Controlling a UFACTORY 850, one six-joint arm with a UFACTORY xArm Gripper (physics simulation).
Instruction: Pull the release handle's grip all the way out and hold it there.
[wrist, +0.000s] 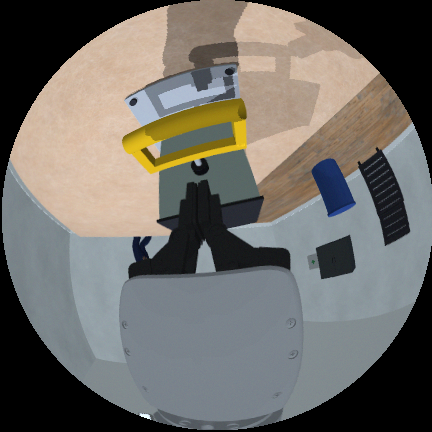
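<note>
The release handle's yellow grip (192, 120) shows above the middle of the wrist view, a thick bar with a rectangular frame beneath it. A metal plate (146, 106) with dark bolt holes lies behind it. A short rod with a black collar (200, 167) shows at the near side of the grip. My gripper (200, 192) is shut and empty. Its fingertips lie just below the black collar in the view, in front of the grey-green box (172, 192), apart from the yellow grip. Whether the fingertips touch the box cannot be told.
The box has a dark end face (250, 211). A wooden strip (320, 150) runs at the right. Farther right are a blue cylinder (333, 187), a black ribbed rack (396, 226) and a dark square box (336, 257). Shadows fall on the tan surface (75, 125) behind the handle.
</note>
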